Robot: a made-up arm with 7 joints.
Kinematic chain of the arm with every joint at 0, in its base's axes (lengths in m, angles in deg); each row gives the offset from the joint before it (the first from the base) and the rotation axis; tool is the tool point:
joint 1: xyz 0 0 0.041 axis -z
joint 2: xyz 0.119 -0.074 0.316 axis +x
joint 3: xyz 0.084 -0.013 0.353 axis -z
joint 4: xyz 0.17 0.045 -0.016 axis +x
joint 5: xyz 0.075 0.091 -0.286 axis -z
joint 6: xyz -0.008 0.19 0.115 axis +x
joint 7: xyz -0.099 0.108 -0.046 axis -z
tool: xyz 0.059 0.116 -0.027
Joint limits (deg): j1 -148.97..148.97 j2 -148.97..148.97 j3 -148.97..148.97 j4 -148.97..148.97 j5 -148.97..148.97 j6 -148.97..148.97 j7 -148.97..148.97
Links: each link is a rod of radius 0.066 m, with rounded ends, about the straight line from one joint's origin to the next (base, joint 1, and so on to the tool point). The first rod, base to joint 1, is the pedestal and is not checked.
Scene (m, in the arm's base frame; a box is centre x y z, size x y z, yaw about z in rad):
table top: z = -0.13
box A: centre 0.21 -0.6 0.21 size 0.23 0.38 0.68 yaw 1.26
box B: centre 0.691 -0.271 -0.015 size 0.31 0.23 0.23 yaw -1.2
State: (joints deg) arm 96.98 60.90 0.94 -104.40 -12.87 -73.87 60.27
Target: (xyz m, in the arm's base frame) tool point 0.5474 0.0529 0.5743
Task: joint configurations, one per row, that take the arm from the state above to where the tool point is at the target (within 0.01 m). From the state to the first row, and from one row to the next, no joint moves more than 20 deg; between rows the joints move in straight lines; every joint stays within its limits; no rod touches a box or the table.
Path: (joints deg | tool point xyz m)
1: 92.42 49.53 0.07 -113.15 -13.06 -66.15 79.36 | -0.4577 -0.4117 0.2638
2: 87.87 38.15 -0.80 -121.89 -13.26 -58.42 98.45 | -0.4491 -0.4347 0.3874
3: 83.31 26.78 -1.67 -130.64 -13.45 -50.70 117.55 | -0.4073 -0.4441 0.5186
4: 79.51 7.61 -8.15 -134.31 -10.67 -49.47 123.83 | -0.2759 -0.4737 0.6573
5: 75.70 -11.57 -14.64 -137.97 -7.89 -48.24 130.12 | -0.0987 -0.4718 0.7458
6: 71.89 -30.74 -21.13 -141.64 -5.12 -47.01 136.40 | 0.0966 -0.4376 0.7704
7: 68.08 -49.92 -27.62 -145.30 -2.34 -45.78 142.69 | 0.2815 -0.3783 0.7282
8: 64.28 -69.09 -34.11 -148.97 0.44 -44.55 148.97 | 0.4317 -0.3069 0.6263
9: 53.37 -51.37 -40.64 -139.42 3.74 -47.95 134.54 | 0.4242 -0.3244 0.6443
10: 42.46 -33.65 -47.18 -129.87 7.04 -51.34 120.11 | 0.4533 -0.3209 0.6236
11: 31.54 -15.93 -53.71 -120.31 10.35 -54.74 105.68 | 0.5052 -0.2751 0.5894
12: 20.63 1.80 -60.25 -110.76 13.65 -58.13 91.26 | 0.5527 -0.1845 0.5634
13: 9.72 19.52 -66.78 -101.21 16.96 -61.53 76.83 | 0.5708 -0.0660 0.5577
14: -1.19 37.24 -73.32 -91.66 20.26 -64.92 62.40 | 0.5474 0.0529 0.5743

